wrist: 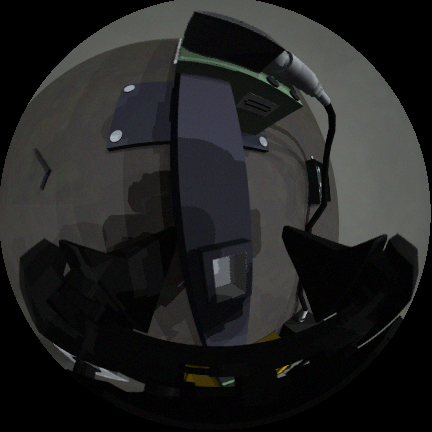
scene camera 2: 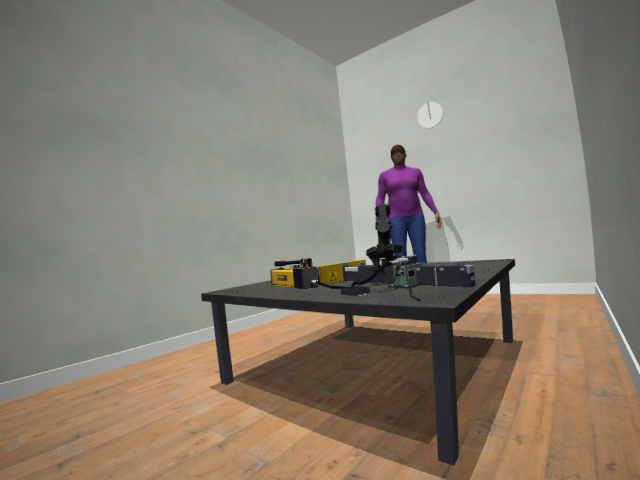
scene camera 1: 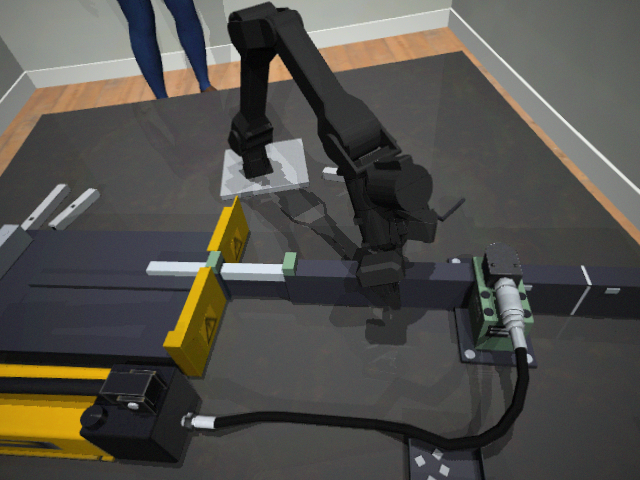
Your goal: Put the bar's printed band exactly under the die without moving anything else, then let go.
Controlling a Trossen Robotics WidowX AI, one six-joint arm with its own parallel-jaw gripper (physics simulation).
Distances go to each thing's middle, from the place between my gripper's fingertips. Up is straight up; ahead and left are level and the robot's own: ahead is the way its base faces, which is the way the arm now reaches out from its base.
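With the connector (scene camera 1: 507,296), my gripper is 6 cm below it, 9 cm short of it and 11 cm to the right of it. The yellow and black unit (scene camera 1: 132,411) is 2 cm above my hand, 1 cm ahead of my hand and 50 cm to the right of my hand.
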